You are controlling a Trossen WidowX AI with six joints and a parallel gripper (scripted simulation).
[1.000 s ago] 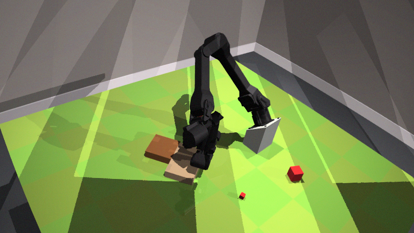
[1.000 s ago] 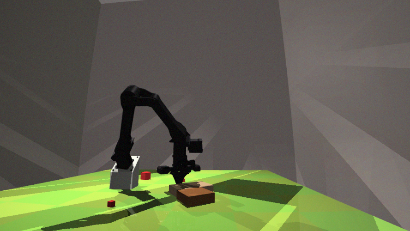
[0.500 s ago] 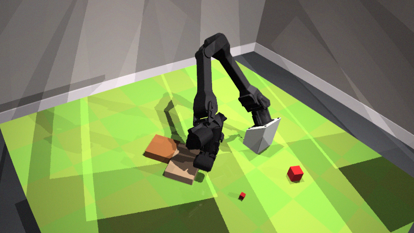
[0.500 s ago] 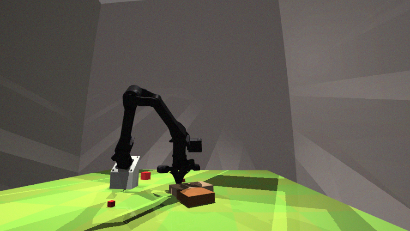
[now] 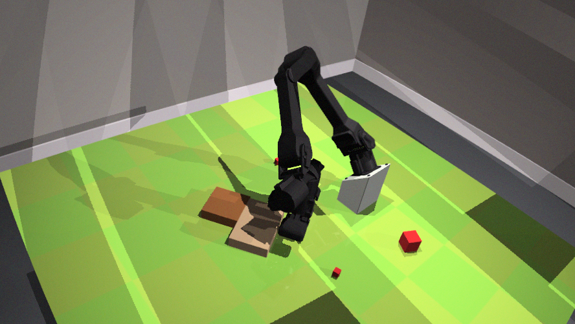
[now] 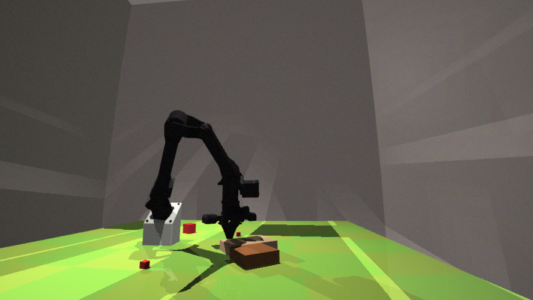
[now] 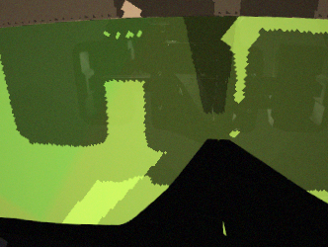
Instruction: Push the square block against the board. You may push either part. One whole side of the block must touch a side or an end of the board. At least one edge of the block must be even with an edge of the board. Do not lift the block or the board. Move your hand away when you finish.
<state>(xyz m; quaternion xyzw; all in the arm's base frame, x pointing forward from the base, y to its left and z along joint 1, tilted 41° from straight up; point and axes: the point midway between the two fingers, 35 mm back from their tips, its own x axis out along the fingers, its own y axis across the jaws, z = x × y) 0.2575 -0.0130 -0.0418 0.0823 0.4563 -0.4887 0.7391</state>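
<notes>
My gripper tip is 8 cm short of the tan board, 6 cm to the left of it and 1 cm below it. The rest, counted from my gripper tip: larger red cube (24 cm behind, 19 cm to the left, 1 cm above); then square block (12 cm ahead, 16 cm to the right, 1 cm above).
</notes>
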